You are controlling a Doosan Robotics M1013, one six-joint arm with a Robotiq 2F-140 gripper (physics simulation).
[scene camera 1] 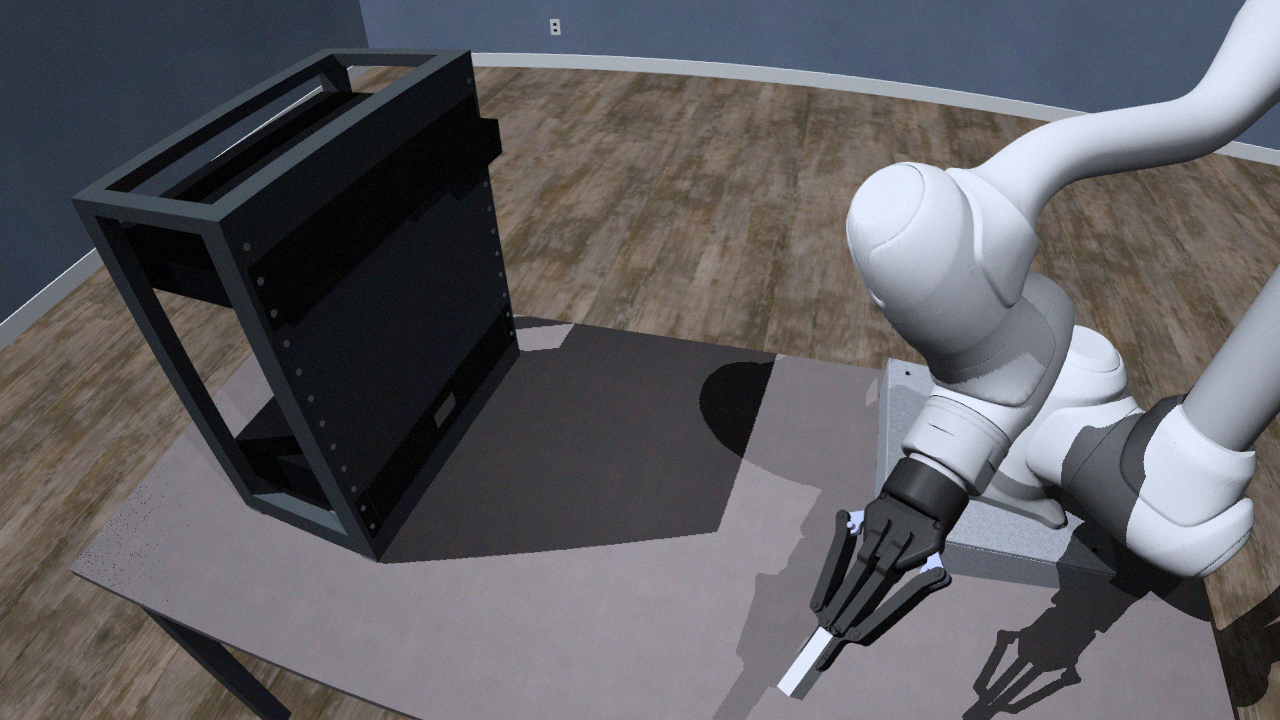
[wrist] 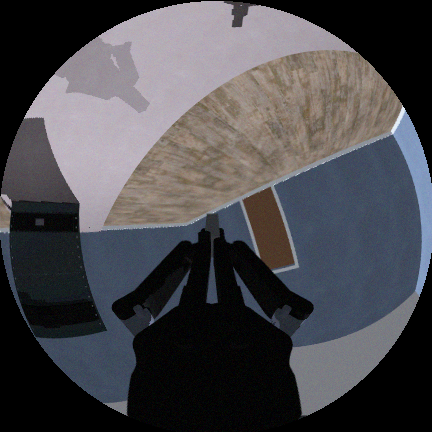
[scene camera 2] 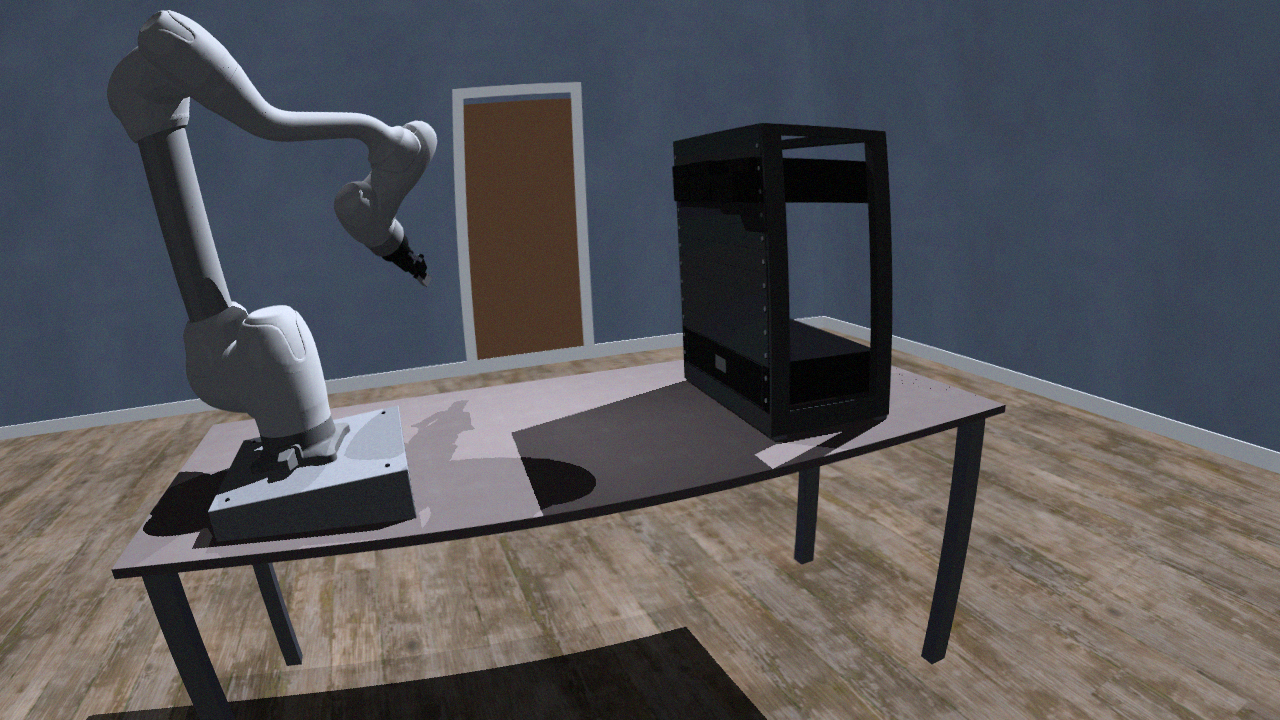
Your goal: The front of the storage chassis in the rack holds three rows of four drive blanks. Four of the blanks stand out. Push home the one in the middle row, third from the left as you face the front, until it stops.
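Where they show: gripper, between the fingertips: [scene camera 1: 789, 693] [wrist: 211, 222] [scene camera 2: 427, 281]; arm's base, origin of its link: [scene camera 1: 1010, 471] [scene camera 2: 302, 450].
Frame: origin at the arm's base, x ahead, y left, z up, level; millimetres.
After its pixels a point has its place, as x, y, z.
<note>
The storage chassis [scene camera 1: 375, 210] @(868, 276, 428) [scene camera 2: 716, 182] @(846, 91, 424) [wrist: 62, 312] @(866, 286, 415) is a black band across the upper front of the dark rack [scene camera 1: 161, 208] @(976, 487, 537) [scene camera 2: 880, 268] @(1165, 2, 250) [wrist: 45, 270] @(884, 255, 236). Its front is so dark that the rows, the single drive blanks and the four that stand out cannot be told apart. In scene camera 1 its far end juts out past the rack's edge. My gripper [scene camera 1: 807, 660] [scene camera 2: 424, 278] @(240, 565, 230) [wrist: 211, 222] @(240, 565, 230) is shut with nothing between its pale fingertips. It is in the air above the table, well away from the rack front, and points obliquely downward.
The rack stands at one end of the table [scene camera 1: 572, 617] @(556, 438, -73) [scene camera 2: 617, 380] @(711, 555, -72), and the arm's grey base block [scene camera 1: 1029, 546] @(-40, 138, 0) [scene camera 2: 313, 510] @(63, -205, -36) is at the other. A lower black unit [scene camera 2: 827, 376] @(1051, 30, 30) with a small light label [scene camera 1: 444, 408] @(886, 236, 32) sits in the rack. A brown door [scene camera 2: 519, 223] [wrist: 270, 230] is behind.
</note>
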